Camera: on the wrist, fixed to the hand. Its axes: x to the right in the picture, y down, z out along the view.
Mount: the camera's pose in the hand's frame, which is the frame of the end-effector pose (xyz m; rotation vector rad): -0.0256 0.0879 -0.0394 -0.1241 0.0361 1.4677
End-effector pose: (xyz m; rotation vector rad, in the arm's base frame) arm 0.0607 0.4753 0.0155 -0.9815 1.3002 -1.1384
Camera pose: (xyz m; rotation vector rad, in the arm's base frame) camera 0.0292 0.5205 -0.0675 0.0835 1.6065 0.0755
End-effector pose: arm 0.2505 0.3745 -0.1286 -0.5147 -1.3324 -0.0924
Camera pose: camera 0.3106 0.4305 -0.1851 -1.4597 -0.6526 1.0156
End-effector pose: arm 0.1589 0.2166 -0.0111 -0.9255 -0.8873 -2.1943
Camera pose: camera 0.2222 0.1404 -0.0217 -1.0551 0.0814 -0.9541
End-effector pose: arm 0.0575 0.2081 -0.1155 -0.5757 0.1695 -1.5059
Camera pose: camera 0.1158 0.2195 -0.1956 -0.3419 0.5660 -0.0762
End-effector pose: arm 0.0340 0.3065 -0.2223 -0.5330 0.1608 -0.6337
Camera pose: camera 0.0475 0.3647 -0.3021 -0.3895 0.5516 0.8022
